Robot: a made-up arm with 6 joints.
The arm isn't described. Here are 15 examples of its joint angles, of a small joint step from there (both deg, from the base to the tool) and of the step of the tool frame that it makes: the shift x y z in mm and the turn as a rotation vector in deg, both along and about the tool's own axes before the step.
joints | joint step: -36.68 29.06 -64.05 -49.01 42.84 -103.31 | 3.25 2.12 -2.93 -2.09 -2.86 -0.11
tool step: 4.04 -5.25 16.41 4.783 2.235 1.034
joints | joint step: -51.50 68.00 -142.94 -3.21 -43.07 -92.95 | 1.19 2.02 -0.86 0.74 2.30 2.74
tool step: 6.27 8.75 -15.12 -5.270 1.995 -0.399
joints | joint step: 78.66 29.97 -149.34 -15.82 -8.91 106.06 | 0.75 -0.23 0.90 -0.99 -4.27 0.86
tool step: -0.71 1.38 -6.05 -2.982 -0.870 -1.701
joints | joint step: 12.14 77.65 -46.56 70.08 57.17 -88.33 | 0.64 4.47 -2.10 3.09 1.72 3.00
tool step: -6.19 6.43 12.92 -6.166 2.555 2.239
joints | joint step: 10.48 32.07 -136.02 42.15 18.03 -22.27 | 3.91 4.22 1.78 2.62 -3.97 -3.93
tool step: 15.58 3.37 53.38 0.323 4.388 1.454
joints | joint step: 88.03 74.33 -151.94 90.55 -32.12 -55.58 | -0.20 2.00 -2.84 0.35 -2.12 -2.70
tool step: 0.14 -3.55 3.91 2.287 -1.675 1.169
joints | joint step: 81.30 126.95 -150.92 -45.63 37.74 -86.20 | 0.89 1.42 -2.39 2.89 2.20 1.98
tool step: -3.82 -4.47 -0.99 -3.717 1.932 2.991
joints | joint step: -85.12 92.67 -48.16 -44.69 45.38 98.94 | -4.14 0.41 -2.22 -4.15 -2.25 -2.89
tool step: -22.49 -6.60 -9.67 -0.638 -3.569 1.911
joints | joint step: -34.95 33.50 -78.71 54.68 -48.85 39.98 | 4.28 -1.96 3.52 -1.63 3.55 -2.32
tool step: 1.02 -7.77 12.47 4.864 3.939 -2.772
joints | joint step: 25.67 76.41 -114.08 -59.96 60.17 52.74 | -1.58 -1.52 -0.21 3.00 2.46 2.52
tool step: -0.16 -11.00 10.39 -1.549 5.624 0.686
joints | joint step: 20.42 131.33 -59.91 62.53 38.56 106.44 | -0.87 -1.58 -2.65 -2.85 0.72 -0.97
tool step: 21.04 -1.43 -0.85 1.902 -3.174 -3.749
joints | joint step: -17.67 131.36 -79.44 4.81 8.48 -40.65 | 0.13 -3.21 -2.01 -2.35 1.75 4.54
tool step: -5.25 -33.36 -3.78 0.369 1.197 3.824
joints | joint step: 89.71 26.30 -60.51 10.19 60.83 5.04 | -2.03 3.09 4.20 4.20 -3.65 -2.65
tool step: -13.29 22.94 18.10 -1.330 2.373 -2.421
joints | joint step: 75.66 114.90 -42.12 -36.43 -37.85 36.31 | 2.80 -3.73 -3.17 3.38 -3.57 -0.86
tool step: -30.46 -16.68 -38.36 -2.334 -7.932 6.511
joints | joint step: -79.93 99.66 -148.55 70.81 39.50 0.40 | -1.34 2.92 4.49 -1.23 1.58 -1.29
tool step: 1.11 -15.40 56.17 4.943 6.179 0.030
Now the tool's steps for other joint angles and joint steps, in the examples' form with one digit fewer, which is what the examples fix.
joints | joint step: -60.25 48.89 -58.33 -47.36 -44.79 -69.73 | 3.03 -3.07 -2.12 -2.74 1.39 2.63
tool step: -0.5 -20.0 23.1 3.19 1.14 2.51
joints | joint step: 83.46 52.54 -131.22 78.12 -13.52 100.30 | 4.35 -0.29 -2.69 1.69 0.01 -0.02
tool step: 10.1 12.0 -5.3 -3.60 5.55 1.10
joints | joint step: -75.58 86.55 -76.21 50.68 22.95 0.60 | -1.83 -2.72 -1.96 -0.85 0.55 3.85
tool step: 0.2 -17.6 -27.0 -3.23 -1.23 3.39
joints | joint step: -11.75 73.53 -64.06 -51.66 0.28 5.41 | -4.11 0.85 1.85 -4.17 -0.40 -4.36
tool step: 16.5 18.6 9.6 5.37 -3.51 -6.70
